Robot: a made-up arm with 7 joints. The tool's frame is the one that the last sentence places.
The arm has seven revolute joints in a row. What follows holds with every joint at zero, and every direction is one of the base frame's. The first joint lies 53 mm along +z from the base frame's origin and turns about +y. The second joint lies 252 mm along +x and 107 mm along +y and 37 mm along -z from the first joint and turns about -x. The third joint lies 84 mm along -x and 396 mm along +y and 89 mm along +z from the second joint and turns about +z. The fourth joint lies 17 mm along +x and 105 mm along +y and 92 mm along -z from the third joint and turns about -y. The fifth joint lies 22 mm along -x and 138 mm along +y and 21 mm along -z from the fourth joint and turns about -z. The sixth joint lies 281 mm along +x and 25 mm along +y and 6 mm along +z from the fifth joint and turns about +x. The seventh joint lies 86 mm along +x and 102 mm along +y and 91 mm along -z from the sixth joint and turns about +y. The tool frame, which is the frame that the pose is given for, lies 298 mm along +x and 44 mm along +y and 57 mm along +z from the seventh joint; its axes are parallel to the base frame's.
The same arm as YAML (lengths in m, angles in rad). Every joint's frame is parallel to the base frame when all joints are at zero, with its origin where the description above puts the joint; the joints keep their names.
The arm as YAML. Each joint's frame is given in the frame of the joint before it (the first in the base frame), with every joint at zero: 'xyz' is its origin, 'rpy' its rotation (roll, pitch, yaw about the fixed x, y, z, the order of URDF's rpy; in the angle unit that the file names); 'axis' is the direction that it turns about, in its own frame. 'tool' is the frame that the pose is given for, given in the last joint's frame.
units:
  length: m
  angle: rad
joints:
  - name: joint 1
    type: revolute
    origin:
      xyz: [0.0, 0.0, 0.053]
      rpy: [0.0, 0.0, 0.0]
    axis: [0.0, 1.0, 0.0]
  - name: joint 2
    type: revolute
    origin:
      xyz: [0.252, 0.107, -0.037]
      rpy: [0.0, 0.0, 0.0]
    axis: [-1.0, 0.0, 0.0]
  - name: joint 3
    type: revolute
    origin:
      xyz: [-0.084, 0.396, 0.089]
      rpy: [0.0, 0.0, 0.0]
    axis: [0.0, 0.0, 1.0]
  - name: joint 4
    type: revolute
    origin:
      xyz: [0.017, 0.105, -0.092]
      rpy: [0.0, 0.0, 0.0]
    axis: [0.0, -1.0, 0.0]
  - name: joint 5
    type: revolute
    origin:
      xyz: [-0.022, 0.138, -0.021]
      rpy: [0.0, 0.0, 0.0]
    axis: [0.0, 0.0, -1.0]
  - name: joint 6
    type: revolute
    origin:
      xyz: [0.281, 0.025, 0.006]
      rpy: [0.0, 0.0, 0.0]
    axis: [1.0, 0.0, 0.0]
  - name: joint 7
    type: revolute
    origin:
      xyz: [0.086, 0.102, -0.091]
      rpy: [0.0, 0.0, 0.0]
    axis: [0.0, 1.0, 0.0]
tool:
  origin:
    xyz: [0.298, 0.044, 0.057]
    rpy: [0.0, 0.0, 0.0]

